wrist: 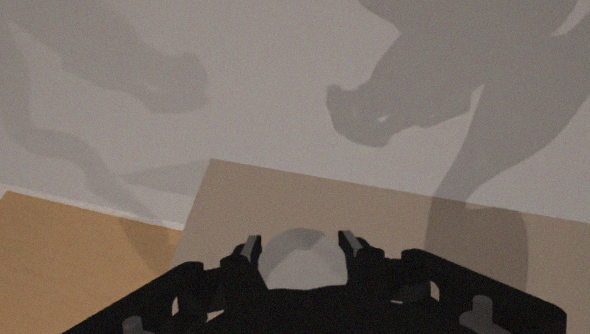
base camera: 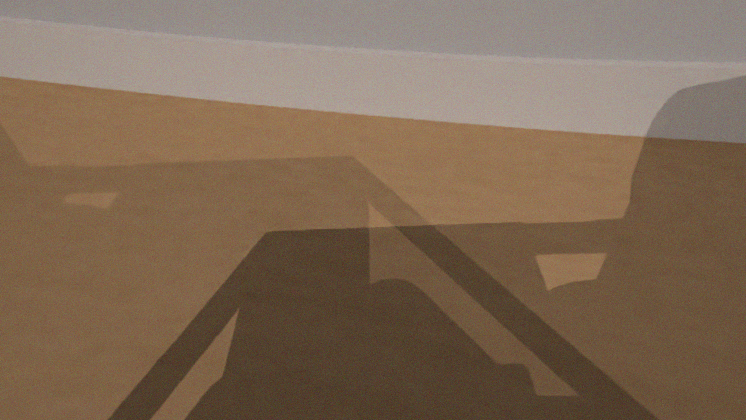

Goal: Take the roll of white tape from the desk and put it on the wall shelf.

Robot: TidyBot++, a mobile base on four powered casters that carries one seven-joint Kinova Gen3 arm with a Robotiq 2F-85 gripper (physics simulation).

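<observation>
The roll of white tape (wrist: 304, 262) shows in the wrist view at the bottom middle, between the two fingers. My gripper (wrist: 300, 248) is shut on it, one finger on each side. The wall shelf (wrist: 280, 200), a light brown board against the wall, shows in the wrist view behind and below the roll and fingers, reaching to the right edge. The gripper hides its near part. Whether the roll touches the shelf cannot be told. The gripper, roll and shelf do not show in the base camera view. The desk does not show in either view.
The grey wall (base camera: 365, 26) (wrist: 270, 90) rises behind, with shadows of the arm on it in the wrist view. A pale skirting strip (base camera: 334, 78) runs along its foot. The brown wooden floor (base camera: 234, 130) (wrist: 65, 265) lies below, with the robot's broad shadows in the base camera view.
</observation>
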